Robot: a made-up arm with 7 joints. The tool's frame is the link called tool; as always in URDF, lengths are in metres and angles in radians. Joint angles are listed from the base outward. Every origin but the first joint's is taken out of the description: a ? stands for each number. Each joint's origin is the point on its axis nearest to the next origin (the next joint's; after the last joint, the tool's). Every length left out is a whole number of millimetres.
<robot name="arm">
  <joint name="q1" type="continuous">
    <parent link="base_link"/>
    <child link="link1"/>
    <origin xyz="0.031 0 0.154" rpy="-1.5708 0 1.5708"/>
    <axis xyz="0 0 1"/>
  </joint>
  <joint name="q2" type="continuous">
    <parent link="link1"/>
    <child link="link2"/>
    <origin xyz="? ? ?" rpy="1.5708 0 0"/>
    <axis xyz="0 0 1"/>
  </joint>
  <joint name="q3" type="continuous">
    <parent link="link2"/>
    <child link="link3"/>
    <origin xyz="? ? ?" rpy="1.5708 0 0"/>
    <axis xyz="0 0 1"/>
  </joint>
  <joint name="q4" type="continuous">
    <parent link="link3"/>
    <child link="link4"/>
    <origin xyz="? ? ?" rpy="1.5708 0 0"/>
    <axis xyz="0 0 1"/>
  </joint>
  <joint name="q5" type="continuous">
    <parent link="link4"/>
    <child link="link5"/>
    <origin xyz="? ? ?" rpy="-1.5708 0 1.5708"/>
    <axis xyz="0 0 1"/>
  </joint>
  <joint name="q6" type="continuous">
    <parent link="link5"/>
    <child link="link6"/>
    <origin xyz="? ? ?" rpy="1.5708 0 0"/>
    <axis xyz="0 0 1"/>
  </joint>
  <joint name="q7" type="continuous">
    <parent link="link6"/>
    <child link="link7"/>
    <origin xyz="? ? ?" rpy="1.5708 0 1.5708"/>
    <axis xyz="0 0 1"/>
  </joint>
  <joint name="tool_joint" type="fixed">
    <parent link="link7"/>
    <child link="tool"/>
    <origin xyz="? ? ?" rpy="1.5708 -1.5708 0"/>
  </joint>
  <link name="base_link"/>
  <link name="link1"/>
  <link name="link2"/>
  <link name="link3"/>
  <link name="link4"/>
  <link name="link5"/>
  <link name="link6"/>
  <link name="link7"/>
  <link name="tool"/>
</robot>
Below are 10 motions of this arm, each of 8 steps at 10 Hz.
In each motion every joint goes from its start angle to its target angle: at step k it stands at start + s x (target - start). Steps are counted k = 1, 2, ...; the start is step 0. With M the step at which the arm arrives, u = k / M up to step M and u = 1 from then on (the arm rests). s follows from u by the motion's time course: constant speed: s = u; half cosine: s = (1 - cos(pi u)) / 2; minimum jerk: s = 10 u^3 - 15 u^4 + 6 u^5.
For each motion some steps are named. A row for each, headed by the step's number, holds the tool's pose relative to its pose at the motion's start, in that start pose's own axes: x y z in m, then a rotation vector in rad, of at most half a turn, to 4 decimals.
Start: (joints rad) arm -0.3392 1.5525 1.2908 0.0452 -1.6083 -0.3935 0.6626
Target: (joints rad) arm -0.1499 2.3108 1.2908 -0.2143 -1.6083 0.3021 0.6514
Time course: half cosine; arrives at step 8
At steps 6, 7, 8:
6: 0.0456 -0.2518 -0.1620 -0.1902 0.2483 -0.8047
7: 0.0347 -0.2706 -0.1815 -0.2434 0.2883 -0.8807
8: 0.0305 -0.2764 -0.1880 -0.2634 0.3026 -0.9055

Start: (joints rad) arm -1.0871 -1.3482 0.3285 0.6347 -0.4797 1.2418 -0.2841
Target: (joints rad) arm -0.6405 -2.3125 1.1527 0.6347 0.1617 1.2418 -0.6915
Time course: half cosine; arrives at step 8
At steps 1, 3, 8:
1: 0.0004 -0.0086 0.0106 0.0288 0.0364 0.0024
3: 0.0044 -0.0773 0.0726 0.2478 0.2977 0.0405
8: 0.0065 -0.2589 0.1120 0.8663 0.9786 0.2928

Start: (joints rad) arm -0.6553 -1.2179 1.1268 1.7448 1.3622 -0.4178 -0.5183
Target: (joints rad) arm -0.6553 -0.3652 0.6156 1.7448 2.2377 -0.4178 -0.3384
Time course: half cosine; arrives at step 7
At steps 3, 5, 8:
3: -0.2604 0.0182 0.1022 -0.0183 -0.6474 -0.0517
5: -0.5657 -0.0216 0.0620 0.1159 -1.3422 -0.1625
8: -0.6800 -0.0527 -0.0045 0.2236 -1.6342 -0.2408

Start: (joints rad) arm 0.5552 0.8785 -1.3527 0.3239 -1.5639 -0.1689 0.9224
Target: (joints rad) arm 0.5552 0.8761 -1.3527 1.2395 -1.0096 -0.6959 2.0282
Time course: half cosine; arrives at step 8
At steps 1, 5, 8:
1: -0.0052 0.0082 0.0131 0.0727 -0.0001 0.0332
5: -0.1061 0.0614 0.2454 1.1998 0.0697 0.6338
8: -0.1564 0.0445 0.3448 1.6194 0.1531 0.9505

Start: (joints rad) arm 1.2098 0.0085 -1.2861 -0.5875 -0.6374 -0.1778 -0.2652
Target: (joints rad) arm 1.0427 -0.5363 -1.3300 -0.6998 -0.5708 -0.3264 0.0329
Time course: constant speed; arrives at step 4
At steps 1, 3, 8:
1: -0.0095 0.0219 0.0394 0.1723 0.0347 0.1006
3: -0.0381 0.0571 0.1272 0.5197 0.1107 0.3095
8: -0.0565 0.0691 0.1748 0.6938 0.1535 0.4181

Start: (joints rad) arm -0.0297 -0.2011 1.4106 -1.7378 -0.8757 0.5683 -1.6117
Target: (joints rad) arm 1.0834 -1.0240 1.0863 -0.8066 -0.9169 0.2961 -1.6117
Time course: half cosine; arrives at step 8
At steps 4, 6, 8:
4: 0.2018 -0.0206 -0.0699 -0.3726 0.4291 0.5685
6: 0.3384 -0.0430 -0.1701 -0.6985 0.7855 0.6872
8: 0.3998 -0.0712 -0.2098 -0.8406 0.9196 0.6543

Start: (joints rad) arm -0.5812 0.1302 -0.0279 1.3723 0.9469 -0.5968 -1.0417
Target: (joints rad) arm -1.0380 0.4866 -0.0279 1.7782 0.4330 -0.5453 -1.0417
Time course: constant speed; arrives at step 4
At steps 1, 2, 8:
1: -0.0113 0.0081 0.0052 0.1437 0.1390 0.1368
2: -0.0271 0.0195 0.0118 0.2887 0.2757 0.2753
8: -0.0734 0.0474 0.0358 0.5822 0.5409 0.5578

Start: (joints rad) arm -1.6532 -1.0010 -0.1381 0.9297 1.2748 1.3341 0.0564
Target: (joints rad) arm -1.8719 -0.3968 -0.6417 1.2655 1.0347 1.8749 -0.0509
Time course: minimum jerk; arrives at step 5
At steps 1, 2, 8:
1: 0.0044 -0.0194 0.0035 -0.0029 0.0098 -0.0105
2: 0.0252 -0.1056 0.0166 -0.0107 0.0574 -0.0733
8: 0.0556 -0.3240 0.0296 -0.0289 0.2346 -0.3733

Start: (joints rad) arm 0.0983 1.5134 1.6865 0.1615 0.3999 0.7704 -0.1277
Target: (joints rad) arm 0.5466 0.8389 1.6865 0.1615 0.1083 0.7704 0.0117
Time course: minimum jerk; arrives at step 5
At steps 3, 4, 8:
3: -0.1295 -0.0163 0.0760 0.2451 -0.2496 -0.2478
4: -0.1900 -0.0098 0.0953 0.3232 -0.3674 -0.3216
8: -0.2041 -0.0072 0.0987 0.3393 -0.3952 -0.3363

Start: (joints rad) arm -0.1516 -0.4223 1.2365 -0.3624 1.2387 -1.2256 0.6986
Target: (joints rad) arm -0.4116 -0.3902 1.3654 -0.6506 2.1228 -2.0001 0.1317
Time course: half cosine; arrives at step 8
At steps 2, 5, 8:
2: -0.0193 0.0558 -0.0189 -0.2060 -0.0212 0.1042
5: -0.0677 0.1422 -0.1688 -1.0581 -0.0458 0.3381
8: -0.0629 0.0876 -0.2580 -1.5639 0.0229 0.3652

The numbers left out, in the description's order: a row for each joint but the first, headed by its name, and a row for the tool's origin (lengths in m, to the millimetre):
q2: -0.383 0.313 0
q3: -0.071 -0.034 0
q4: 0.134 -0.077 0
q5: 0.292 0.03 0
q6: -0.124 0.122 0
q7: 0.327 0.025 0
tool: -0.068 -0.066 0

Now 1 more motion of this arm.
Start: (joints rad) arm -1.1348 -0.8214 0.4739 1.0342 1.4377 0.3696 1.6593
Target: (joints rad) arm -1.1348 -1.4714 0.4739 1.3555 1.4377 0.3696 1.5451
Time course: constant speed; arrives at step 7
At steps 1, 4, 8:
1: -0.0017 -0.0144 -0.0156 -0.1230 -0.0484 0.0678
4: 0.0055 -0.0676 -0.0536 -0.4938 -0.2073 0.2576
8: 0.0314 -0.1286 -0.0722 -0.8653 -0.3880 0.4270

